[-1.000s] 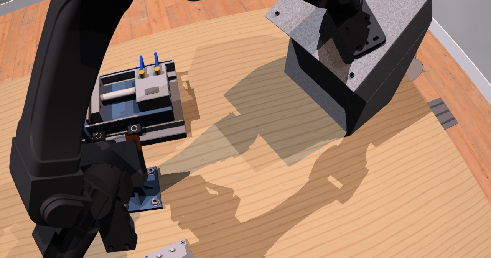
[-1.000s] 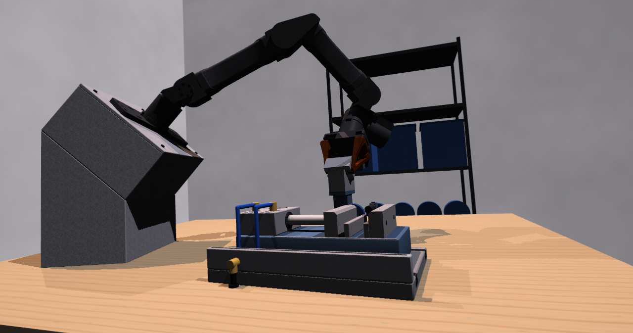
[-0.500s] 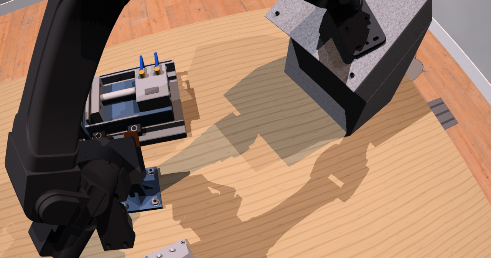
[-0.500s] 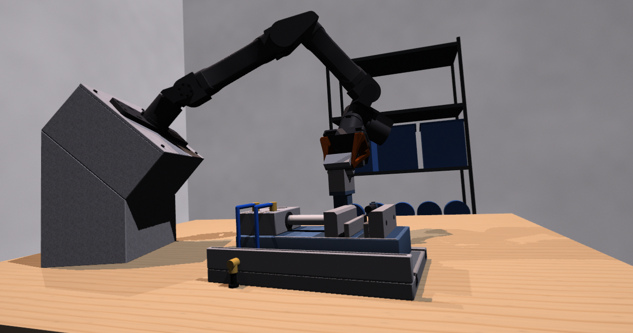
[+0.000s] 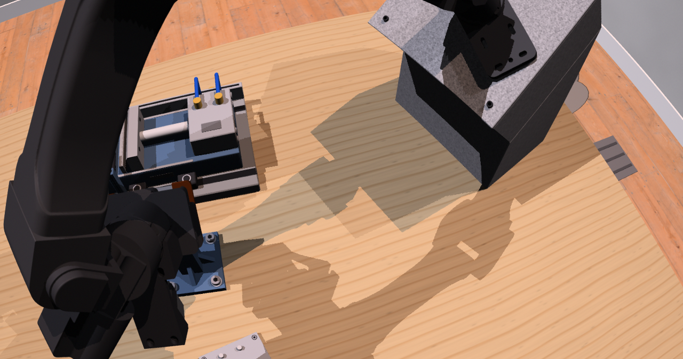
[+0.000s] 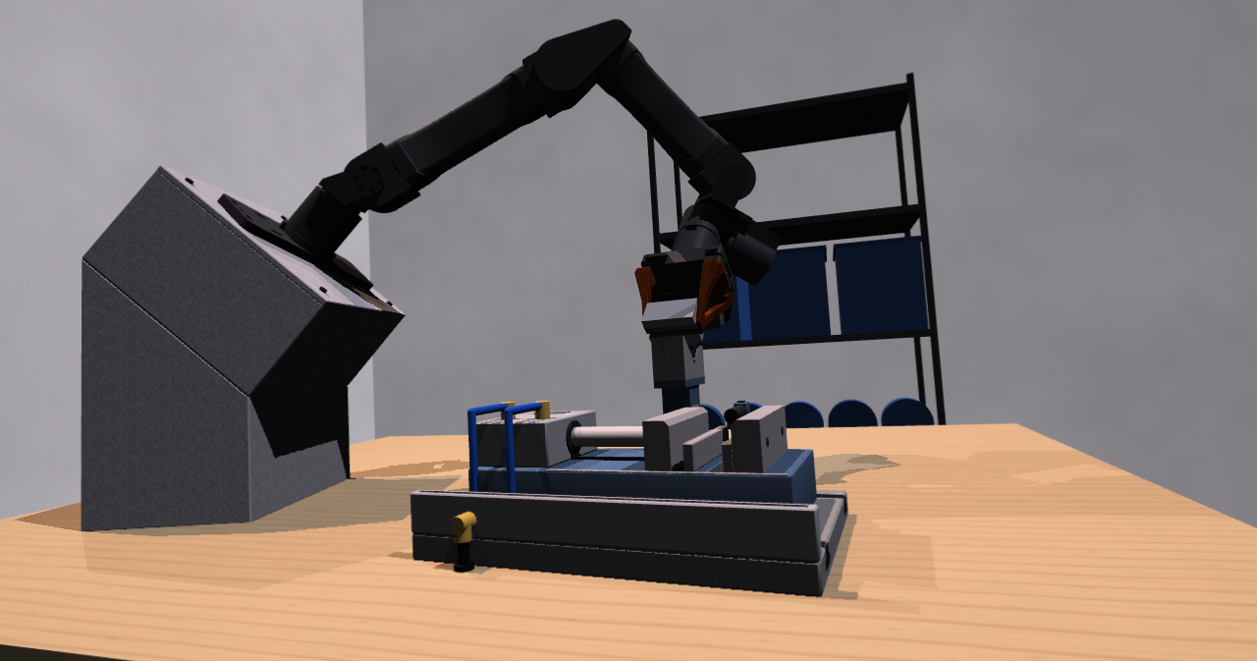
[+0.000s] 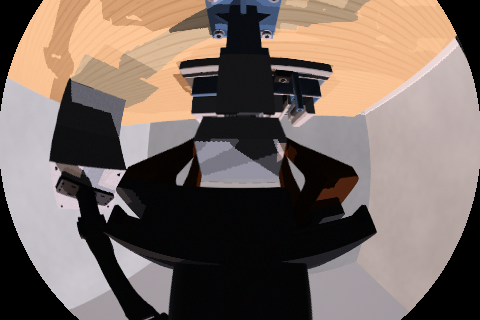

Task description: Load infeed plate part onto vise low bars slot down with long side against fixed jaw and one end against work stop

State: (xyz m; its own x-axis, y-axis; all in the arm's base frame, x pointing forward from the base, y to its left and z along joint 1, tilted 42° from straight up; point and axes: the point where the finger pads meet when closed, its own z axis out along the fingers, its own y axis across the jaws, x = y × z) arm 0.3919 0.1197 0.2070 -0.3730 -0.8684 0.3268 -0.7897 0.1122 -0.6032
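My hand is right at the grey part. The rest, counted from my hand: moving jaw: 90 mm ahead, 180 mm to the right, 100 mm below; then cylinder rod: 40 mm ahead, 190 mm to the right, 100 mm below; then work stop rod: 120 mm ahead, 130 mm to the right, 90 mm below.
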